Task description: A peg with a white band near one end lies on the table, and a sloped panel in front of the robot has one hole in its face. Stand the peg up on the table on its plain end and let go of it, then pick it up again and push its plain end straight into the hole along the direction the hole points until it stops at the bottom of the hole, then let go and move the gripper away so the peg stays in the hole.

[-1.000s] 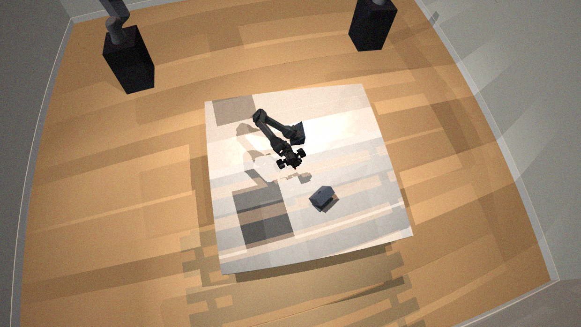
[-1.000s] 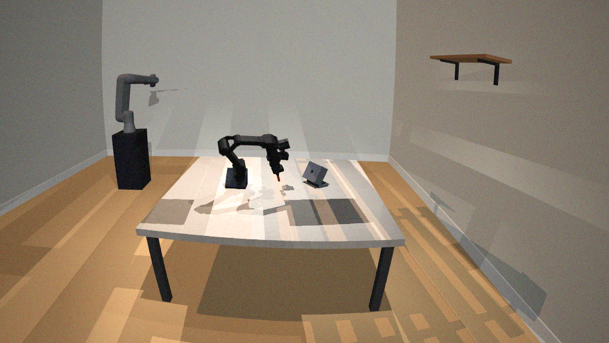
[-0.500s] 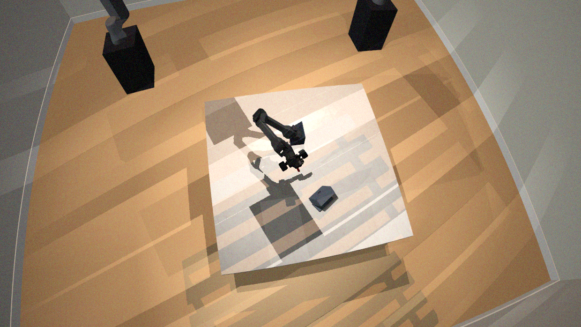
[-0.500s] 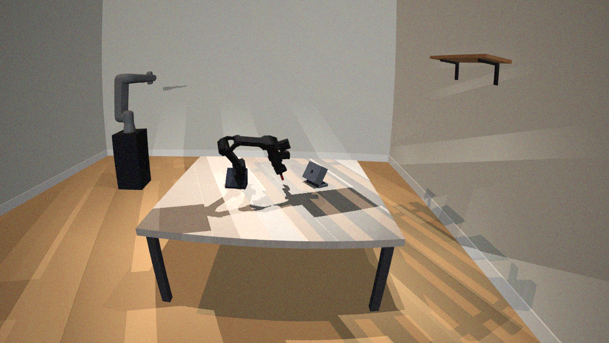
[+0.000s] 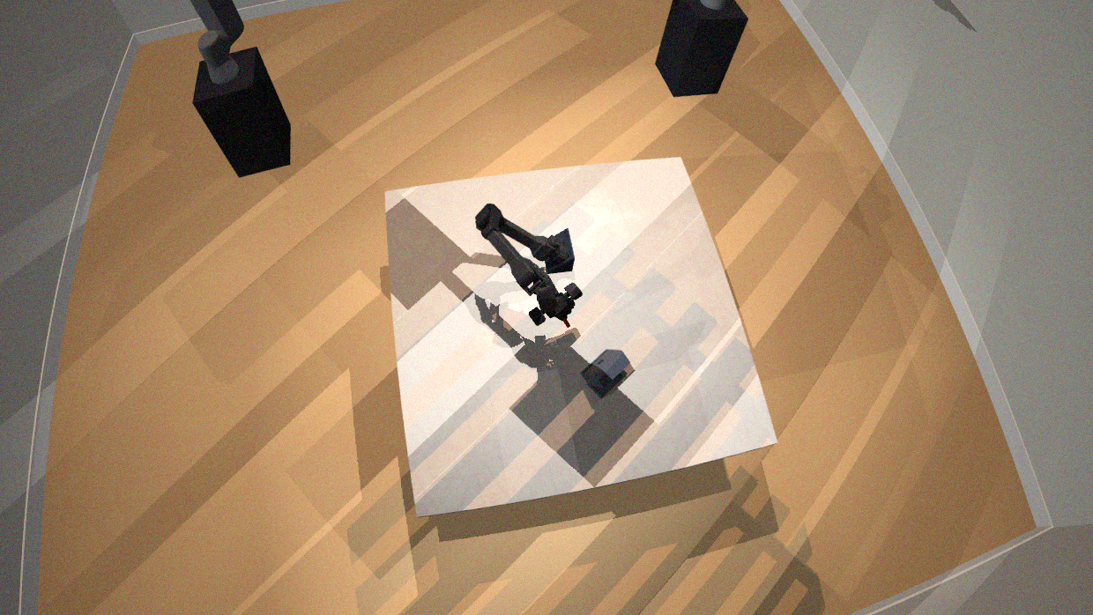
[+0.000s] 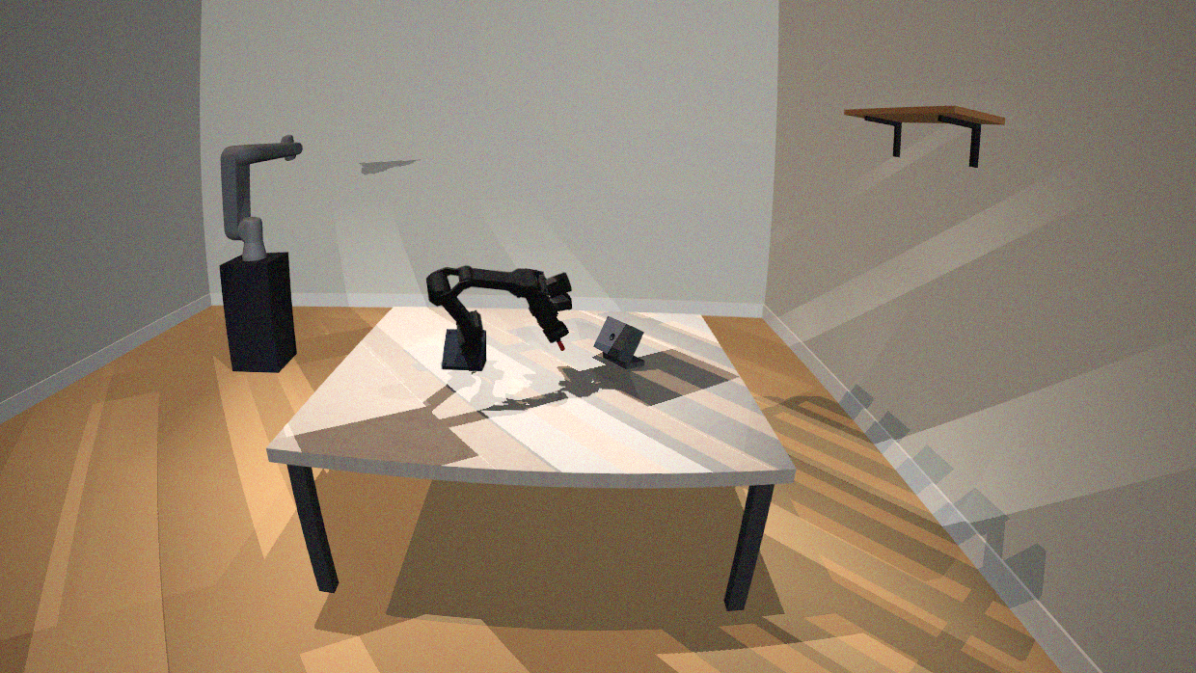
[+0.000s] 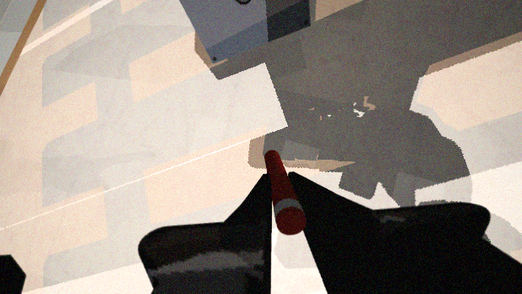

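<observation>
The sloped panel lies 190 mm ahead of my gripper tip, 90 mm to the left of it and 30 mm below it. The rest, counted from my gripper tip: red peg: 10 mm to the right, 10 mm behind, 10 mm above.
</observation>
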